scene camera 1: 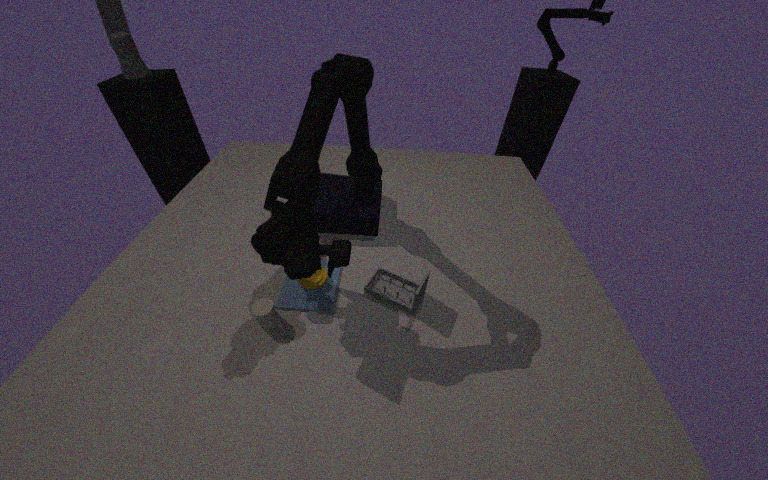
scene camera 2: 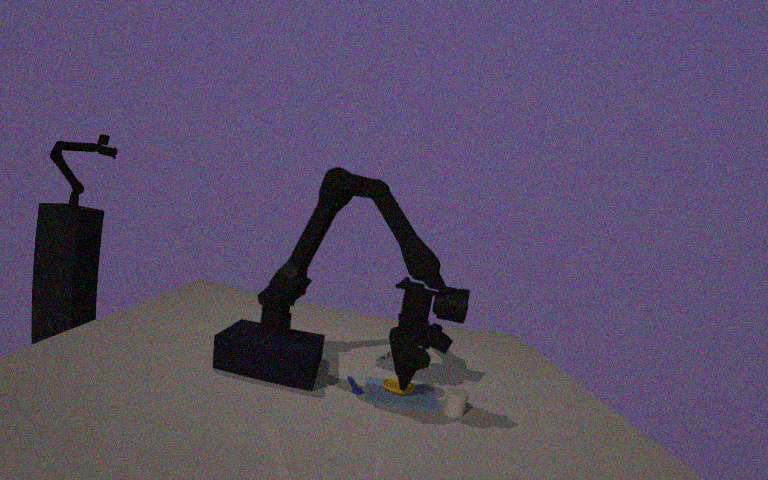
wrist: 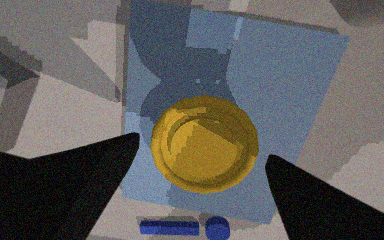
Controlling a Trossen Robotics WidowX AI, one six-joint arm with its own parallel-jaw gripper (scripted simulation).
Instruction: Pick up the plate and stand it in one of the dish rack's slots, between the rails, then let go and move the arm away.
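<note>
Scene camera 1 shows my gripper. The wrist view shows my gripper as well, and it is open and holds nothing. I also see a yellow plate.
</note>
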